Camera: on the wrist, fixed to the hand. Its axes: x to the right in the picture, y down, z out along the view.
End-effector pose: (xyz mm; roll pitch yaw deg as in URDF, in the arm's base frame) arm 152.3 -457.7 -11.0 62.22 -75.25 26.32
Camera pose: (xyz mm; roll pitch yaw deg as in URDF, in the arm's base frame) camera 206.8 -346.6 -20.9 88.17 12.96 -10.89
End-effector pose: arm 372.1 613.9 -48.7 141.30 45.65 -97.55
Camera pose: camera 474.4 549.4 -20.8 -116.29 29.85 30.68
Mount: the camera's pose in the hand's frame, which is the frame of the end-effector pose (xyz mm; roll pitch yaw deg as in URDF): 15.4 -51.0 -112.1 7.19 -8.34 -91.12
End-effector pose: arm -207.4 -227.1 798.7 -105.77 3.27 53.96
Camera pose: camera -119.7 -266.3 877.2 -167.45 -65.81 139.38
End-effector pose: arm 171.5 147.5 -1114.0 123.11 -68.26 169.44
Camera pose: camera 160.5 25.7 -1092.8 106.58 20.75 -163.95
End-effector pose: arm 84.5 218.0 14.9 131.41 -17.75 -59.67
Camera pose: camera 188.1 274.3 53.8 157.92 53.50 6.85
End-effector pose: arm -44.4 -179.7 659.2 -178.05 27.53 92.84
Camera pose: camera -94.8 -115.9 753.0 -145.20 5.15 -173.21
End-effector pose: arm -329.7 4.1 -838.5 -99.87 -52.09 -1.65
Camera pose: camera -378.0 -96.3 -783.7 110.52 -34.63 156.03
